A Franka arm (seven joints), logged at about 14 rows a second.
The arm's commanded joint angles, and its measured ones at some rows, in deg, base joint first. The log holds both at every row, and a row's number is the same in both.
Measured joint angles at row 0:
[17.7 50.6 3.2 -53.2 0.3 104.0 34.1]
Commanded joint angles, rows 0 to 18:
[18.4 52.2 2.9 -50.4 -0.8 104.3 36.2]
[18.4 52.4 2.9 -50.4 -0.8 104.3 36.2]
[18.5 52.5 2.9 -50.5 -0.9 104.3 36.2]
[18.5 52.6 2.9 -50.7 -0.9 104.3 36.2]
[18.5 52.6 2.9 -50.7 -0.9 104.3 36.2]
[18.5 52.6 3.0 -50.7 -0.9 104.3 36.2]
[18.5 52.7 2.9 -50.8 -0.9 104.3 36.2]
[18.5 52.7 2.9 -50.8 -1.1 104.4 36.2]
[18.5 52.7 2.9 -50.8 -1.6 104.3 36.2]
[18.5 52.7 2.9 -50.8 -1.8 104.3 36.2]
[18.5 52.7 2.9 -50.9 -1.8 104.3 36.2]
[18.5 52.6 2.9 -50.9 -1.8 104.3 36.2]
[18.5 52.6 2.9 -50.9 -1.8 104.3 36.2]
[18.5 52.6 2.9 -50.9 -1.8 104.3 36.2]
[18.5 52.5 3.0 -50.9 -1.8 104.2 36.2]
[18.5 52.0 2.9 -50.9 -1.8 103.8 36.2]
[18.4 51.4 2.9 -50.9 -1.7 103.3 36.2]
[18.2 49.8 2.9 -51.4 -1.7 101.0 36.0]
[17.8 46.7 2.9 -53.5 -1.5 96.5 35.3]
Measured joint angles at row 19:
[17.8 51.3 3.1 -51.7 -0.6 102.4 34.5]
